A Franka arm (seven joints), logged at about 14 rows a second.
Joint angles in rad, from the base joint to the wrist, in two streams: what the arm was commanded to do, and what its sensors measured. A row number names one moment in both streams.
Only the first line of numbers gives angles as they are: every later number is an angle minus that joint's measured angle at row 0.
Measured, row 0:
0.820 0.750 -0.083 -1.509 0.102 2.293 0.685
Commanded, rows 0 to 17:
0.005 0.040 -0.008 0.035 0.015 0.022 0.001
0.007 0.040 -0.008 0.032 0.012 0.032 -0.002
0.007 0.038 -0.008 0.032 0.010 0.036 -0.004
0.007 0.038 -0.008 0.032 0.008 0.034 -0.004
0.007 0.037 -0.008 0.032 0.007 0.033 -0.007
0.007 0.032 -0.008 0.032 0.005 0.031 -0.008
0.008 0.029 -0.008 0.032 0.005 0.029 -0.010
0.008 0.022 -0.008 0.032 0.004 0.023 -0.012
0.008 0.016 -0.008 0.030 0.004 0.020 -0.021
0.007 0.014 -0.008 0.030 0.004 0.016 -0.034
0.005 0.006 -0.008 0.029 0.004 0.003 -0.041
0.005 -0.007 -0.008 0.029 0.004 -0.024 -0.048
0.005 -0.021 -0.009 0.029 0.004 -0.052 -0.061
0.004 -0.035 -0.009 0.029 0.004 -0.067 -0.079
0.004 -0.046 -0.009 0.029 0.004 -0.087 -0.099
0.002 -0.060 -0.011 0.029 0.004 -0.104 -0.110
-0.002 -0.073 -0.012 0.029 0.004 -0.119 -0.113
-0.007 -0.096 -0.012 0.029 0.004 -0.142 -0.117
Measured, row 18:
0.002 -0.053 -0.010 0.026 0.000 -0.087 -0.094
